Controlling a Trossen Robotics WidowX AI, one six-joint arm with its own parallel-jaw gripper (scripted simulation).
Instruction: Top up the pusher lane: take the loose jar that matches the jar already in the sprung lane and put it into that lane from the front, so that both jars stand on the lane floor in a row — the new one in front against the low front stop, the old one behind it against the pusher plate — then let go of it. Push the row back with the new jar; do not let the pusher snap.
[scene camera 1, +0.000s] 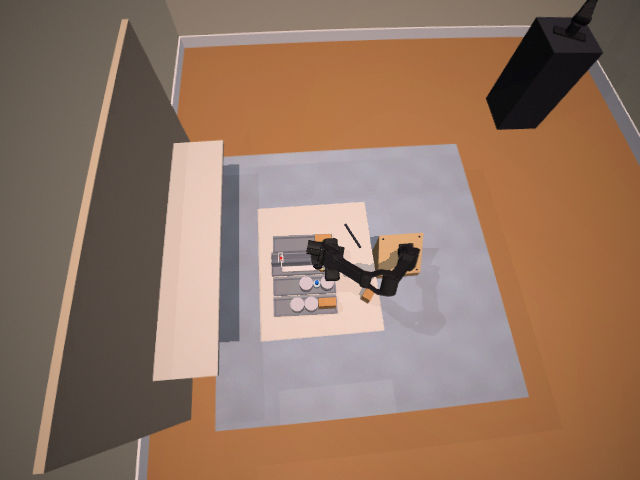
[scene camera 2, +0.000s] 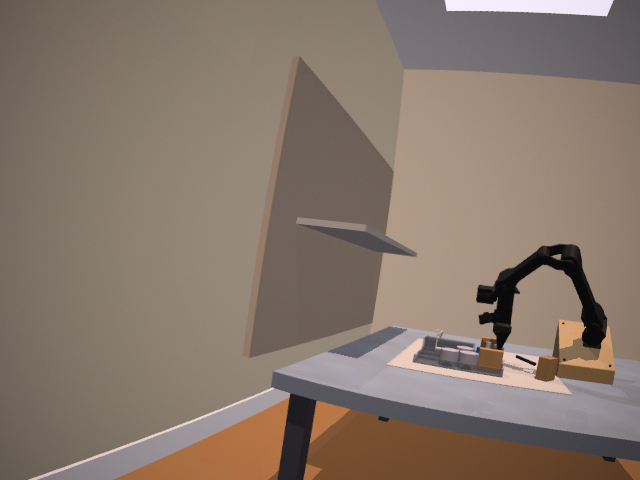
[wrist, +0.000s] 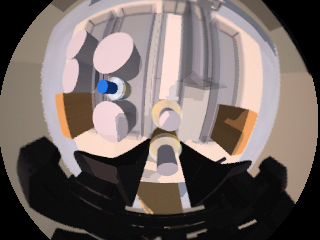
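A sprung lane (scene camera 1: 290, 258) is visible in the scene. So is the robot's gripper (scene camera 2: 498, 350), and the wrist offers another look at the gripper (wrist: 164, 142).
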